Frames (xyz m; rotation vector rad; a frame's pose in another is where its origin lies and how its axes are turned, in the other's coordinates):
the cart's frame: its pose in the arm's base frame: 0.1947 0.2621 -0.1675 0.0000 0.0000 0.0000
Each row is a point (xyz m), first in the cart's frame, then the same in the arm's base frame.
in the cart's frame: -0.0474 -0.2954 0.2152
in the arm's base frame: 0.1473 -0.0333 0.0477
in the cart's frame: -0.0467 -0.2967 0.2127
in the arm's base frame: 0.1480 -0.0346 0.0452
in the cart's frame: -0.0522 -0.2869 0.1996
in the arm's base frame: 0.1425 -0.0248 0.0321
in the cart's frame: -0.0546 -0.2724 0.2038
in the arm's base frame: 0.1401 -0.0103 0.0363
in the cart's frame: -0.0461 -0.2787 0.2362
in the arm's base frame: 0.1486 -0.0166 0.0687
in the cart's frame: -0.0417 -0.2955 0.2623
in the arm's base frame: 0.1530 -0.0334 0.0948
